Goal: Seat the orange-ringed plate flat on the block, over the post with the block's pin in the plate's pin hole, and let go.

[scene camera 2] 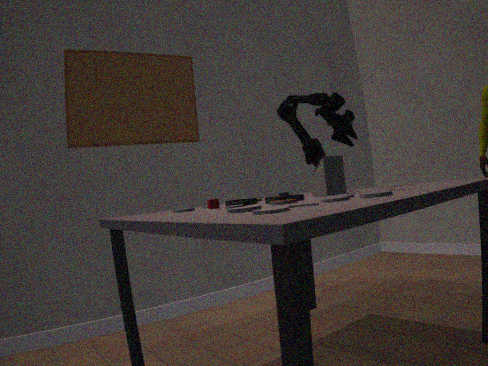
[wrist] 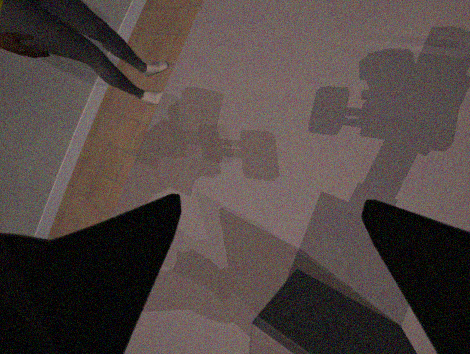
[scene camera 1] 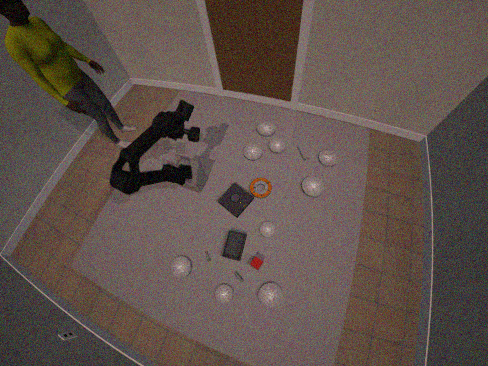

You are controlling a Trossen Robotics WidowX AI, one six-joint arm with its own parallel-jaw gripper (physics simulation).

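Places are measured from the arm's base along level axes (x up, y right, z ahead), in centimetres.
Where they show: gripper, fingertip midpoint: (scene camera 2: pixel 355 142) (wrist: pixel 271 205); arm's base, link origin: (scene camera 2: pixel 325 167) (scene camera 1: pixel 185 171).
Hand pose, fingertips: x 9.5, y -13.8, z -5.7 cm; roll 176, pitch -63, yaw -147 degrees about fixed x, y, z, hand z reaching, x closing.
Note:
Each offset is from my fingertips to the centre of the thing. "spot": to the spot under its first point.
The orange-ringed plate @(dx -21.3, dy +10.3, dz +40.7 cm) (scene camera 1: pixel 261 195) lies on the table, against or just beside the right corner of the dark square block @(dx -20.1, dy +19.0, dz +30.1 cm) (scene camera 1: pixel 239 209) (scene camera 2: pixel 295 197), in the first scene view. The block lies flat, with a short round post @(spot: dx -18.2, dy +19.3, dz +30.3 cm) (scene camera 1: pixel 235 198) (scene camera 2: pixel 284 194) near its middle. Its pin and the plate's pin hole are too small to make out. My gripper (scene camera 2: pixel 354 141) (wrist: pixel 271 205) is open and empty, high above the table and well away from plate and block, on the arm's side. Neither plate nor block shows in the wrist view.
A dark rectangular tray @(dx -20.7, dy +40.3, dz +34.7 cm) (scene camera 1: pixel 235 245) (scene camera 2: pixel 241 202) and a red cube @(dx -20.0, dy +45.8, dz +45.8 cm) (scene camera 1: pixel 257 262) (scene camera 2: pixel 213 203) lie near the block. Several pale round domes, one of them @(dx -21.5, dy +30.1, dz +47.7 cm) (scene camera 1: pixel 267 229) close to the block, and small thin pieces are scattered about. A grey upright box (scene camera 2: pixel 335 175) stands by the arm. A person (scene camera 1: pixel 50 60) stands behind.

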